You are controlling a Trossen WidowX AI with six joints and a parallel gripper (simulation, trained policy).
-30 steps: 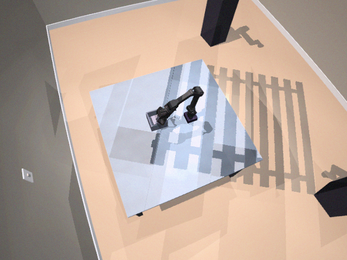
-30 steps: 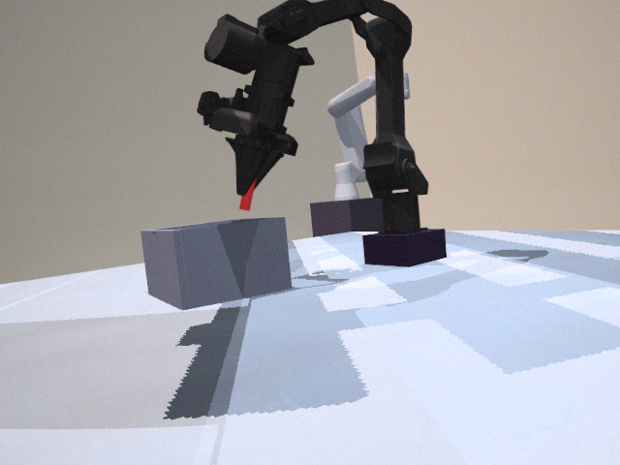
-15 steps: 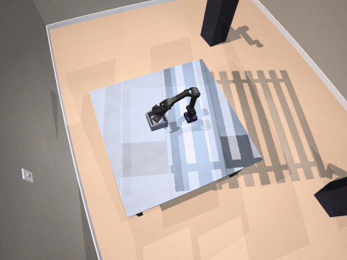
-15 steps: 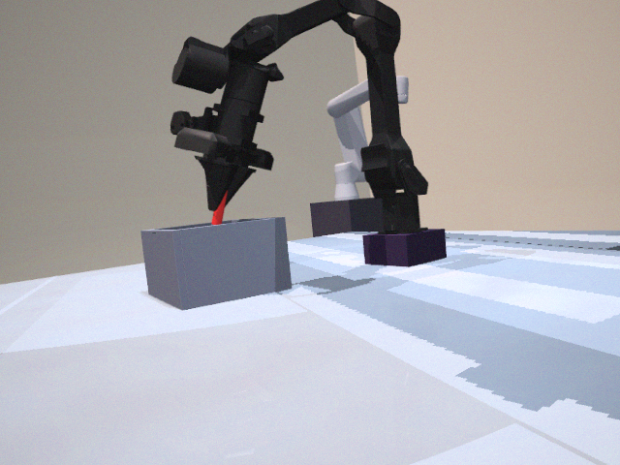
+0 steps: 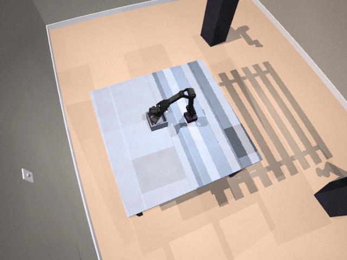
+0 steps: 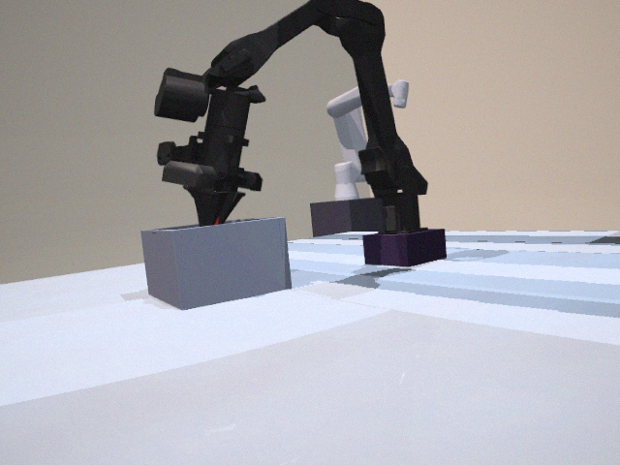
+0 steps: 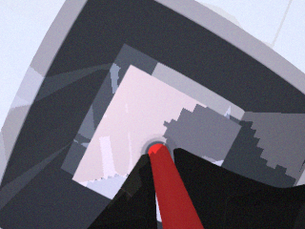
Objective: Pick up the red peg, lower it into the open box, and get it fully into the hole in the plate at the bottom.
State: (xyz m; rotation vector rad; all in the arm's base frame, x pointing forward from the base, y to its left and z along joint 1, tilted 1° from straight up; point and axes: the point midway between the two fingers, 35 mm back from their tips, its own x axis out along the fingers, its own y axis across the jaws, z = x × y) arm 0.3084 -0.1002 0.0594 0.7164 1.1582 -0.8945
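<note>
The red peg lies 10 mm to the left of my gripper tip and 10 mm above it. The rest, counted from my gripper tip: pale plate: 30 mm below; grey box: 50 mm below.
</note>
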